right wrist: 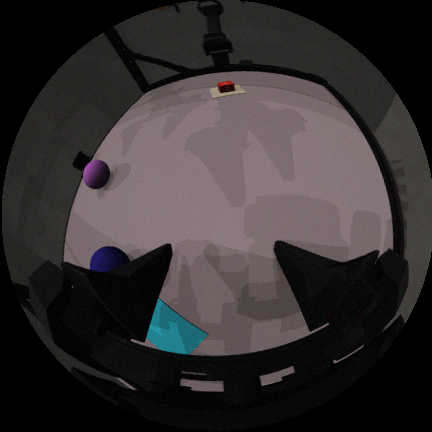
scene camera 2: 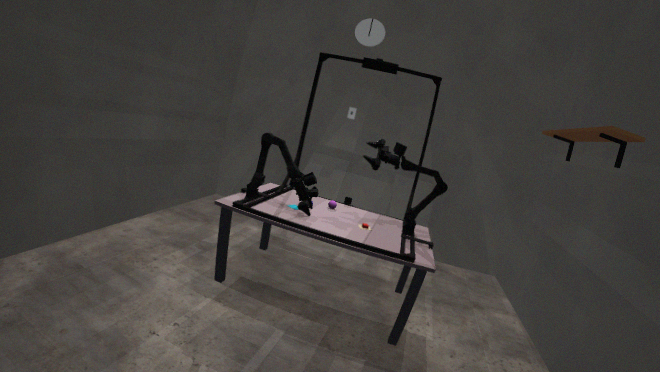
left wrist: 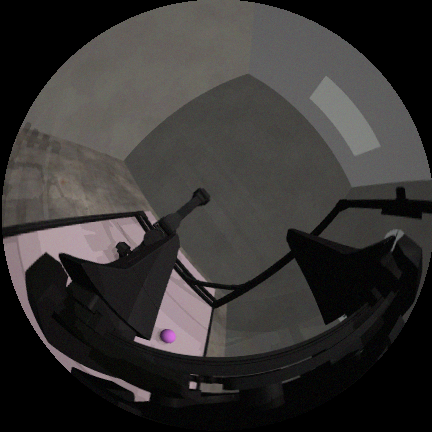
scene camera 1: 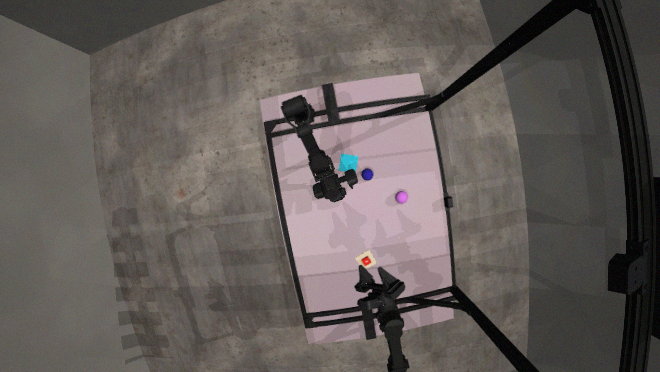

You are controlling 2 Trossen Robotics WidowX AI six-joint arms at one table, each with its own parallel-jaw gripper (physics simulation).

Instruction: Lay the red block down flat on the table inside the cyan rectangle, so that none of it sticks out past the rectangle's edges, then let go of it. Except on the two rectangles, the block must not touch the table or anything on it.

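Frame: origin at the left arm's base, x back, y right, z up, level; centimetres.
Seen in the pictures: left gripper, fingertip midpoint: (scene camera 2: 365,149) (left wrist: 234,236) (scene camera 1: 369,266); right gripper, fingertip midpoint: (right wrist: 223,247) (scene camera 2: 310,212); left arm's base at its link origin: (right wrist: 221,66) (scene camera 2: 407,233); right arm's base at its link origin: (scene camera 2: 251,197).
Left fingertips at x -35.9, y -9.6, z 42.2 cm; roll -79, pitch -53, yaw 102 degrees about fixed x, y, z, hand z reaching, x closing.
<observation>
Offsets run from my left fingertips to a thing's top centre. "*": to the spot under its first point. Level surfaces: height alone.
The red block @(dy +1.5, dx +11.0, dz -42.2 cm) (scene camera 1: 366,261) (scene camera 2: 365,225) (right wrist: 226,86) rests on the cream rectangle @(* dy +3.1, dx +7.7, dz -44.0 cm) (scene camera 1: 369,253) (right wrist: 215,93). The cyan rectangle @(* dy -3.6, dx -33.4, dz -44.1 cm) (scene camera 1: 349,161) (scene camera 2: 293,206) (right wrist: 172,330) bears no block; a finger partly covers it in the right wrist view. My right gripper (right wrist: 223,247) is open and empty, pointing down low over the table beside the cyan rectangle, away from the block. My left gripper (scene camera 1: 371,268) (scene camera 2: 366,150) (left wrist: 234,236) is open and empty, high above the table and roughly level. The block does not show in the left wrist view.
A navy ball @(dy +3.6, dx -27.4, dz -39.0 cm) (scene camera 1: 367,174) (right wrist: 109,260) lies near the cyan rectangle. A purple ball @(dy +18.0, dx -16.8, dz -38.6 cm) (scene camera 1: 401,197) (scene camera 2: 332,204) (left wrist: 168,336) (right wrist: 96,174) lies farther right in scene camera 1. Black rails run along the edges of the pink table @(dz -44.2 cm) (scene camera 1: 310,235).
</observation>
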